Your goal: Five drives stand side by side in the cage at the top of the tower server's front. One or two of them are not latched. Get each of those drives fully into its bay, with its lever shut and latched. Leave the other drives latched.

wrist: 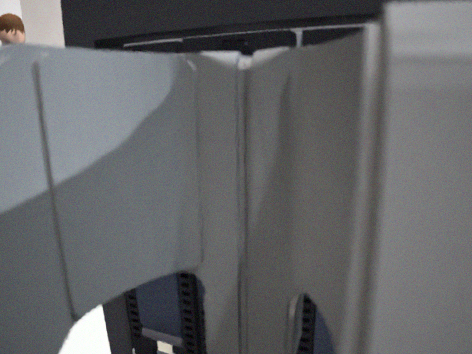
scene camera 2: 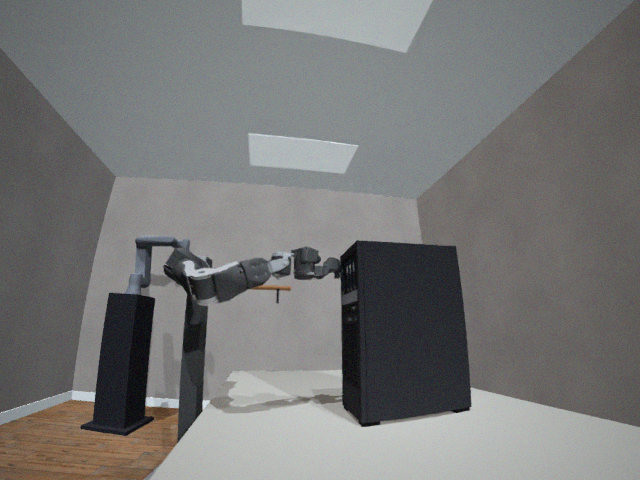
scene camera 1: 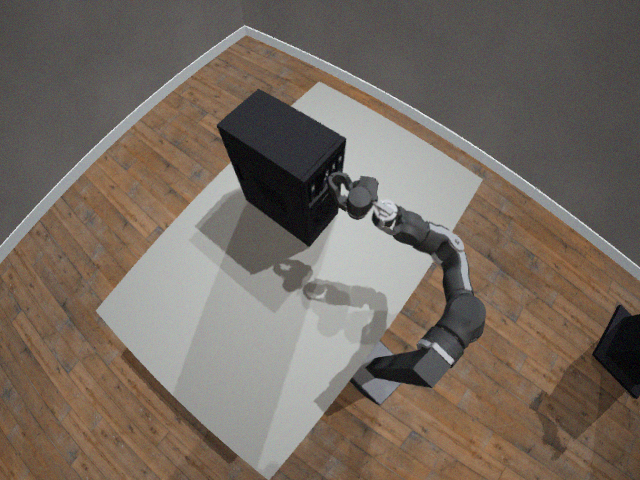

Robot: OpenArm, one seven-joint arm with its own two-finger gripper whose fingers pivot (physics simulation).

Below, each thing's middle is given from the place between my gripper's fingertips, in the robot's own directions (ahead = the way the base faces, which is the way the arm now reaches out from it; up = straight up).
The black tower server (scene camera 2: pixel 404 346) lies 18 cm below my hand, 18 cm ahead of it and 1 cm to the left of it.
